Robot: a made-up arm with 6 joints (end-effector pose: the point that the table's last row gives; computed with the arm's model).
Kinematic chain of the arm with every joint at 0, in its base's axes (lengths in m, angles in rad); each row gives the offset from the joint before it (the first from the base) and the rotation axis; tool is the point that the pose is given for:
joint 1: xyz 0 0 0.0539 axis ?
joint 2: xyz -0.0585 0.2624 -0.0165 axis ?
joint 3: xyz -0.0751 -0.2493 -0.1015 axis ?
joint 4: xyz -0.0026 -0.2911 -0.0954 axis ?
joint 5: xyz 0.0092 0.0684 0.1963 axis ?
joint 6: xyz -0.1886 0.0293 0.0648 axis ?
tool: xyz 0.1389 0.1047 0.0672
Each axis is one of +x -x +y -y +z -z.
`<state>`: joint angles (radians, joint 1 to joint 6).
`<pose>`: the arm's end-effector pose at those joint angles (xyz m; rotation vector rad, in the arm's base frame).
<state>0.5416 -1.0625 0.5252 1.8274 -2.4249 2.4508</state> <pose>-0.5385 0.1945 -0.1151 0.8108 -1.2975 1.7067</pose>
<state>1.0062 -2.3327 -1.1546 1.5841 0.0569 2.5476</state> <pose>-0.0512 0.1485 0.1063 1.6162 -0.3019 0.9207</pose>
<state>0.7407 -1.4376 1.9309 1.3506 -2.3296 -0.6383</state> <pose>-0.2590 0.4699 -0.0556 -0.2214 2.2508 0.7610</pose>
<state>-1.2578 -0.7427 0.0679 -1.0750 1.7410 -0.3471</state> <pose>-0.4882 0.0856 0.4077 -0.8522 0.5985 1.7782</pose>
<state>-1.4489 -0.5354 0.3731 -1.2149 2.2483 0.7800</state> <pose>-0.4720 -0.1586 0.3086 -2.3044 1.1619 1.4429</pose>
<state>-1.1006 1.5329 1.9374 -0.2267 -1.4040 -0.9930</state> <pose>0.1916 -0.2067 0.2699 0.7263 -0.6295 -0.2028</pose>
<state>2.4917 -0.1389 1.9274 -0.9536 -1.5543 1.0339</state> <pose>-0.2370 0.2113 0.2566 -0.4050 -0.7234 -0.4675</pose>
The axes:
joint 1: +x
joint 2: -y
joint 3: +x
joint 4: +y
joint 5: +z
joint 6: +y

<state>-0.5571 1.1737 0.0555 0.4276 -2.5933 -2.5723</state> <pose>0.1838 0.0291 0.3764 2.0195 1.2094 1.3670</pose>
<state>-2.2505 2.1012 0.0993 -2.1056 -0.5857 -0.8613</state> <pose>0.5304 -0.1252 0.1315 -2.5932 0.6784 -1.4875</pose>
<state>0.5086 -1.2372 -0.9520 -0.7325 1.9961 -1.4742</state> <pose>0.2202 -0.3244 0.3994 2.0742 -0.0598 1.9259</pose>
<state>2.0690 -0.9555 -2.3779 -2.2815 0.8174 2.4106</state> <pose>0.2518 -0.1696 -0.0571 -0.6623 -0.7192 0.0064</pose>
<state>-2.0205 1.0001 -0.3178 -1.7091 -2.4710 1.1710</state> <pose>-0.2102 -0.0944 0.3723 0.2820 0.2249 0.9135</pose>
